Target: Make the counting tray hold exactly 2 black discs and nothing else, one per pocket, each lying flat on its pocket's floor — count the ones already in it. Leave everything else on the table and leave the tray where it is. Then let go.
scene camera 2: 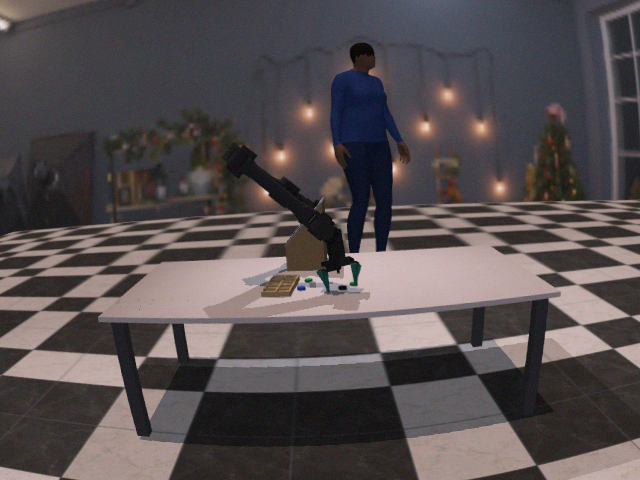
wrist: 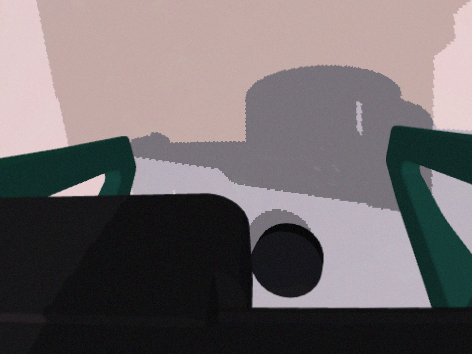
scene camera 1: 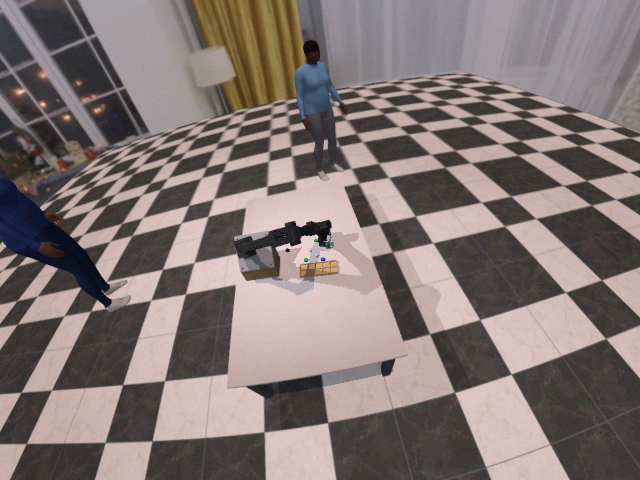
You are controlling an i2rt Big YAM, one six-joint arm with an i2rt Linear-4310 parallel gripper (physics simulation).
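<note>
The tan counting tray (scene camera 1: 319, 274) (scene camera 2: 276, 295) lies on the table; its pockets are too small to read clearly, and no black disc can be made out in them. My gripper (scene camera 1: 329, 244) (scene camera 2: 341, 287) (wrist: 256, 147) is open, pointing down, low over the table. A black disc (scene camera 2: 342, 287) (wrist: 288, 262) lies flat on the table between the spread fingers, nearer the right finger in the wrist view, its left edge meeting the outline of the dark gripper body. Another black disc (scene camera 1: 287, 250) lies near the arm's base.
A green disc (scene camera 1: 305, 259) (scene camera 2: 308, 280) and a blue disc (scene camera 1: 323, 259) (scene camera 2: 301, 287) lie beside the tray. Another green disc (scene camera 1: 315, 240) (scene camera 2: 353, 283) lies close to one finger in scene camera 2's view. A small grey piece (scene camera 2: 312, 284) lies near the first green disc.
</note>
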